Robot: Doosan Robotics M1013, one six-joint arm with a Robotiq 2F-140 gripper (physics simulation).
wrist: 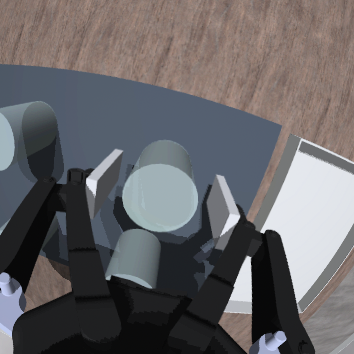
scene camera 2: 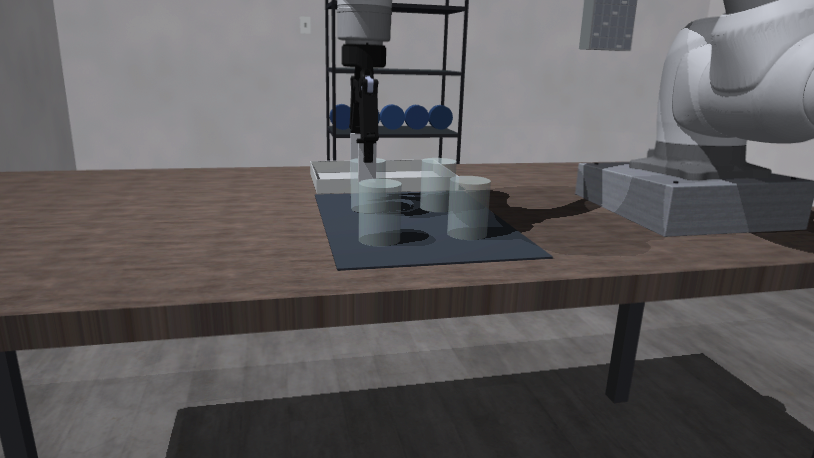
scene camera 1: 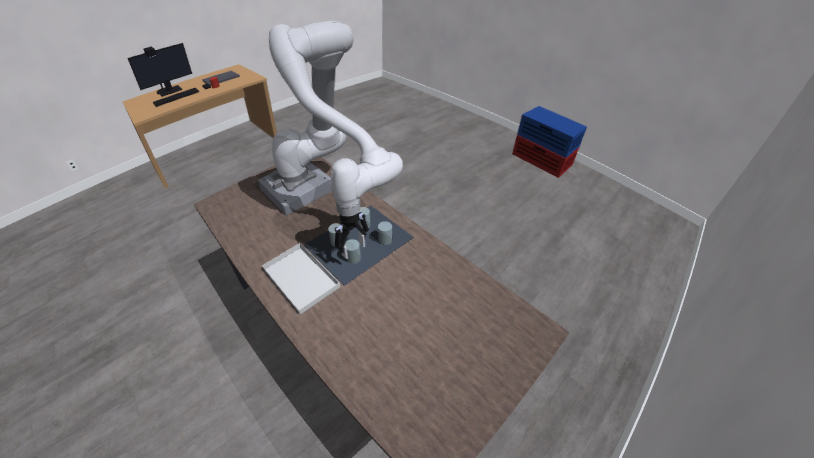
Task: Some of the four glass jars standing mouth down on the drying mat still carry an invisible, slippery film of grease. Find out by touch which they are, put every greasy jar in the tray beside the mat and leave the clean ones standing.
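Places are measured from the arm's base along level axes (x ahead, y left, z up), in metres.
Pixels of known places: gripper, fingertip midpoint: point(wrist: 165, 176) point(scene camera 2: 362, 176) point(scene camera 1: 353, 250); arm's base at its link origin: point(scene camera 2: 696, 171) point(scene camera 1: 294, 177).
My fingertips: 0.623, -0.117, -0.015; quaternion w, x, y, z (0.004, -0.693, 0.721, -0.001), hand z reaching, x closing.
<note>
Ahead of a thing's pixels: the offset from my fingertips to its middle, as dx, dy, dz. Level surfaces: height alone.
Four pale, see-through glass jars stand upright on the dark blue mat @[dz -0.060] point(scene camera 1: 372, 263) point(scene camera 2: 345, 253) point(wrist: 200, 120). My gripper point(scene camera 1: 353, 246) point(scene camera 2: 367, 166) point(wrist: 165, 176) is open, pointing down, its pads on either side of the jar @[-0.010, +0.003, -0.015] point(scene camera 1: 353, 254) point(scene camera 2: 367, 199) point(wrist: 160, 200) at the tray-side front corner, with a gap on each side. A second jar @[-0.138, +0.017, -0.016] point(scene camera 1: 334, 235) point(scene camera 2: 437, 187) point(wrist: 136, 257) stands beside it on the tray side. A third jar @[+0.010, +0.180, -0.016] point(scene camera 1: 384, 232) point(scene camera 2: 379, 213) point(wrist: 40, 135) and a fourth jar @[-0.134, +0.178, -0.016] point(scene camera 1: 364, 215) point(scene camera 2: 468, 207) stand farther from the tray.
The white low-walled tray @[-0.089, -0.230, -0.048] point(scene camera 1: 300, 277) point(scene camera 2: 331, 185) point(wrist: 312, 210) lies beside the mat and holds no jar. The arm's grey base point(scene camera 1: 293, 190) point(scene camera 2: 734, 207) stands on the wooden table @[dz -0.063] point(scene camera 1: 426, 336) point(scene camera 2: 170, 227) point(wrist: 150, 40) near the jars. A dark shelf rack point(scene camera 2: 462, 74) stands behind.
</note>
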